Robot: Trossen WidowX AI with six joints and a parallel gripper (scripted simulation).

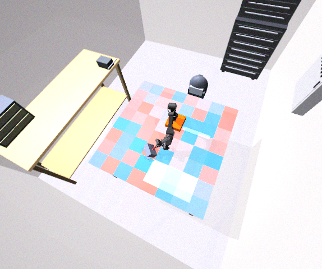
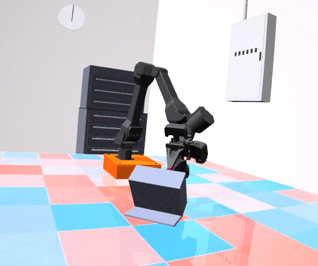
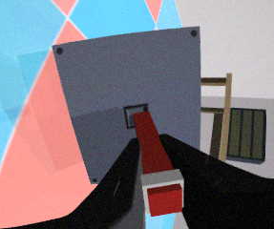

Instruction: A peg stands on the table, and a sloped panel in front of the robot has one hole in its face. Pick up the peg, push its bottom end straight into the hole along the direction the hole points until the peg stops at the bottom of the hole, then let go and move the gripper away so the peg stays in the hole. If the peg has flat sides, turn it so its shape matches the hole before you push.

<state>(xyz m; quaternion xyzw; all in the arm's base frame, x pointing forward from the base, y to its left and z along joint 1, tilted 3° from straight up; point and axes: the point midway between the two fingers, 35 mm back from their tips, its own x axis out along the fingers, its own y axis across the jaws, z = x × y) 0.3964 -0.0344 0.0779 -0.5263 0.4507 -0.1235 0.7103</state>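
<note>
The grey sloped panel is 40 mm ahead of my gripper tip, 50 mm to the right of it and 40 mm below it. Round my gripper tip: thin red peg 10 mm behind, 10 mm to the left, 10 mm above.
</note>
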